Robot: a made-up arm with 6 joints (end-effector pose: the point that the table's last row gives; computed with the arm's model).
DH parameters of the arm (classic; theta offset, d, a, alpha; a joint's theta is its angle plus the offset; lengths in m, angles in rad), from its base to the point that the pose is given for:
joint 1: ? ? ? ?
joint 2: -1.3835 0 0.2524 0
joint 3: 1.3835 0 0.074 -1.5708
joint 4: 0 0.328 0 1.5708
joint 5: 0 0 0.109 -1.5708
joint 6: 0 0.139 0 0
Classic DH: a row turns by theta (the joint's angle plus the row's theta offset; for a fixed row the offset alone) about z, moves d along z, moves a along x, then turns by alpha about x.
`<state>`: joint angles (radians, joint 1 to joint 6).
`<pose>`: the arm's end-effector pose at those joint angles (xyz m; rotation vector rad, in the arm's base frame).
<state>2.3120 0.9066 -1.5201 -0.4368 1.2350 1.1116</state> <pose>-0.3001 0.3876 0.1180 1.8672 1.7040 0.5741</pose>
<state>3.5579 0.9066 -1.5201 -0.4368 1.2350 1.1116</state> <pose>-0.4632 -0.1607 0.1180 0.5747 2.7212 0.9819</pose>
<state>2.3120 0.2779 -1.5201 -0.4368 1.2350 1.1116</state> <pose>-0.3487 0.4406 0.4590 -2.3573 -1.8770 -0.6228</pose>
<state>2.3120 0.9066 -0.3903 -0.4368 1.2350 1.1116</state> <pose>0.0445 0.0111 0.1064 0.8834 1.1455 0.3979</pose>
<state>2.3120 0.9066 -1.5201 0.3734 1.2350 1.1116</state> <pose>-0.3542 0.3355 0.1166 2.1970 1.1473 -0.2748</pose>
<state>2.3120 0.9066 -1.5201 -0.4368 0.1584 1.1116</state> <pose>-0.4494 0.4373 0.2077 -1.8478 -1.9341 -0.1371</pose>
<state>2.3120 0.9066 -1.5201 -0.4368 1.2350 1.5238</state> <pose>-0.3001 0.3876 0.1180 2.2328 1.3191 0.7299</pose>
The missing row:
joint 1: 0 0.399 0 -1.5708
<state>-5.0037 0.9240 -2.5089 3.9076 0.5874 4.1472</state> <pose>0.2004 0.7014 0.5822 -1.0067 0.5665 -0.3794</pose>
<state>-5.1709 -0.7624 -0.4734 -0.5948 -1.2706 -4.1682</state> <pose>-0.0023 0.2043 0.7226 -0.8312 -0.2342 0.0908</pose>
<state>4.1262 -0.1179 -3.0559 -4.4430 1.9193 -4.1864</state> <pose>0.1976 0.0050 1.0298 -0.7486 1.9027 -0.9180</pose>
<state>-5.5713 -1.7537 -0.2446 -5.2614 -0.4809 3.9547</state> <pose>0.1252 -0.0733 0.7101 0.9487 0.6827 2.0918</pose>
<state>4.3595 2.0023 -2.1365 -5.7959 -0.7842 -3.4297</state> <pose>-0.2427 -0.4213 -0.0631 2.3063 1.2481 -1.2217</pose>
